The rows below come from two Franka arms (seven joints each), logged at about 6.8 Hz.
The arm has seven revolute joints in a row. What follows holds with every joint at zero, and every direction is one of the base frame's.
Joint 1 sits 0.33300 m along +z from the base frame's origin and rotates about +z.
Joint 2 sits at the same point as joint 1 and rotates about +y.
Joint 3 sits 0.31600 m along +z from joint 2 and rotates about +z.
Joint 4 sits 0.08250 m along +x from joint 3 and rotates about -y.
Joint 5 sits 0.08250 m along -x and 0.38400 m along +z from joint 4 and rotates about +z.
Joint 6 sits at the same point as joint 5 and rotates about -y.
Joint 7 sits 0.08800 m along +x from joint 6 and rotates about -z.
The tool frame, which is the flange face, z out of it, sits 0.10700 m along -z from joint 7; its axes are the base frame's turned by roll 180.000, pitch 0.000 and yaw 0.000 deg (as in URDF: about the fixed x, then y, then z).
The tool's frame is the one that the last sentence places.
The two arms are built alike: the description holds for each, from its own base.
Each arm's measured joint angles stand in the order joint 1, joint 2, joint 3, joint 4, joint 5, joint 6, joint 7.
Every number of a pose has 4 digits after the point.
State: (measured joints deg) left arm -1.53 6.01 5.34 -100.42 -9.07 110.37 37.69; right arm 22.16 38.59 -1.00 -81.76 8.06 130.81 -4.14
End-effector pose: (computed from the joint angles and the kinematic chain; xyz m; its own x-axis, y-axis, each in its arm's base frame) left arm 0.6016 0.0270 0.5094 0.8509 -0.5067 0.1384 -0.5189 -0.8518 0.0720; right arm 0.6886 0.2729 0.3167 0.9216 0.3415 0.1845 0.3629 -0.9268 -0.0971
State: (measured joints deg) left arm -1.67 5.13 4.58 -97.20 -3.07 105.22 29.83; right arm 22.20 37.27 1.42 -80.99 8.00 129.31 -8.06
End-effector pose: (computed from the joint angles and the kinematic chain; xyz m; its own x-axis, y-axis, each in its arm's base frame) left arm 0.5960 0.0243 0.5368 0.8954 -0.4404 0.0662 -0.4422 -0.8968 0.0141; right arm 0.6792 0.2970 0.3376 0.8789 0.4319 0.2025 0.4587 -0.8818 -0.1101
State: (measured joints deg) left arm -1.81 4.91 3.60 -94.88 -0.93 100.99 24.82; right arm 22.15 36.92 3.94 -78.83 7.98 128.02 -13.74
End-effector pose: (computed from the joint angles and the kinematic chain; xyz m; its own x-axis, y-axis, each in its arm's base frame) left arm 0.5917 0.0157 0.5517 0.9211 -0.3887 0.0236 -0.3888 -0.9213 0.0008; right arm 0.6734 0.3218 0.3590 0.8077 0.5394 0.2381 0.5746 -0.8107 -0.1125
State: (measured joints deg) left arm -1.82 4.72 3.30 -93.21 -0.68 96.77 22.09; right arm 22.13 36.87 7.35 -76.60 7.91 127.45 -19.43
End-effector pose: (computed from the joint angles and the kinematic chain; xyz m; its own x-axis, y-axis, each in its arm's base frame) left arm 0.5856 0.0128 0.5612 0.9363 -0.3508 -0.0160 -0.3506 -0.9364 0.0141; right arm 0.6634 0.3539 0.3799 0.7134 0.6393 0.2869 0.6880 -0.7169 -0.1131
